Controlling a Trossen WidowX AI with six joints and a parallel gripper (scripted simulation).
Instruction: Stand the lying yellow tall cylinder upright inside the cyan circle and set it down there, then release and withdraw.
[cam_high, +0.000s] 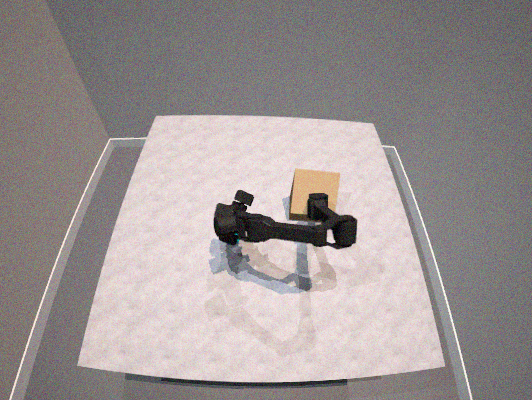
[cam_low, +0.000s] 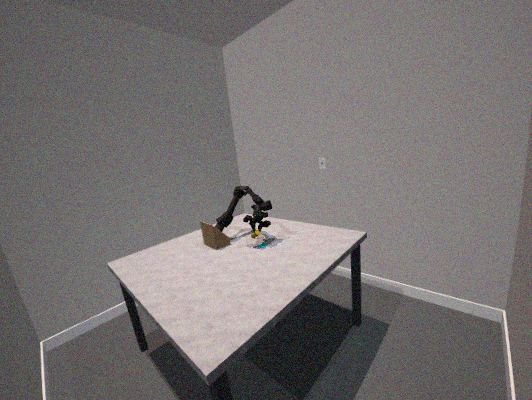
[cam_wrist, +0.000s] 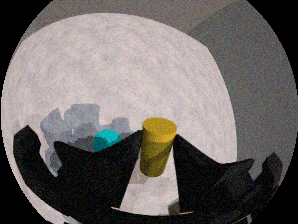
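Now: the cyan circle 1 cm behind my gripper tip, 4 cm to the left of it and 11 cm below it. The rest, counted from my gripper tip: yellow tall cylinder (2 cm behind, 1 cm below).
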